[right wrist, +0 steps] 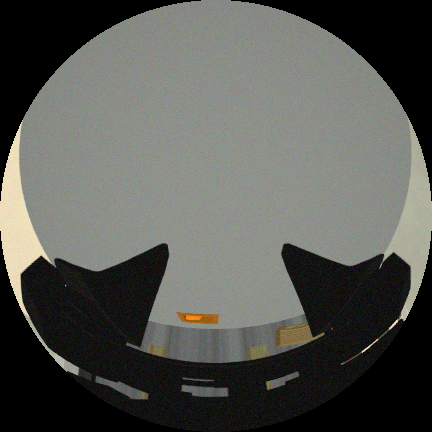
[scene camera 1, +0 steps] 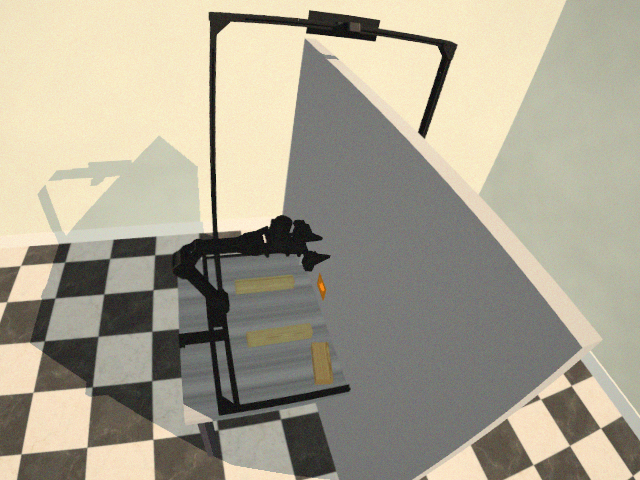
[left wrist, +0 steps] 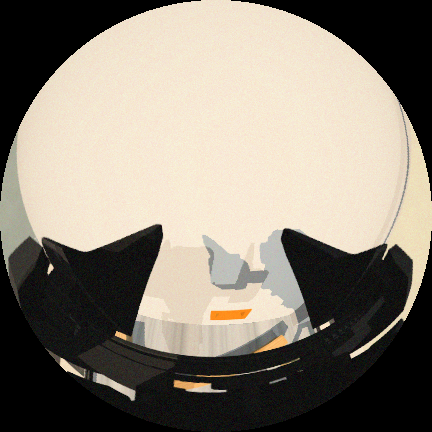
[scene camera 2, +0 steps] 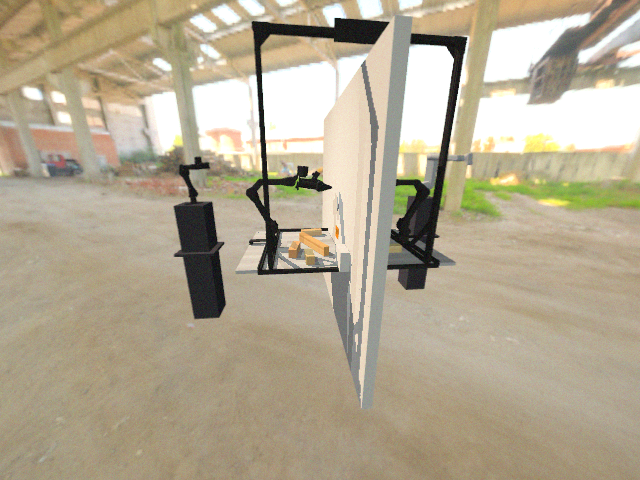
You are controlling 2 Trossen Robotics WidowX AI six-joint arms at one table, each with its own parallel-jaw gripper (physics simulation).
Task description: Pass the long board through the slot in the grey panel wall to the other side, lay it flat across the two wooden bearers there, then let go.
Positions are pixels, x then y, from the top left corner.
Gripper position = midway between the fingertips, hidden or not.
My left gripper (left wrist: 224, 232) is open, with nothing in its grasp. My right gripper (scene camera 1: 326, 247) is open and holds nothing.
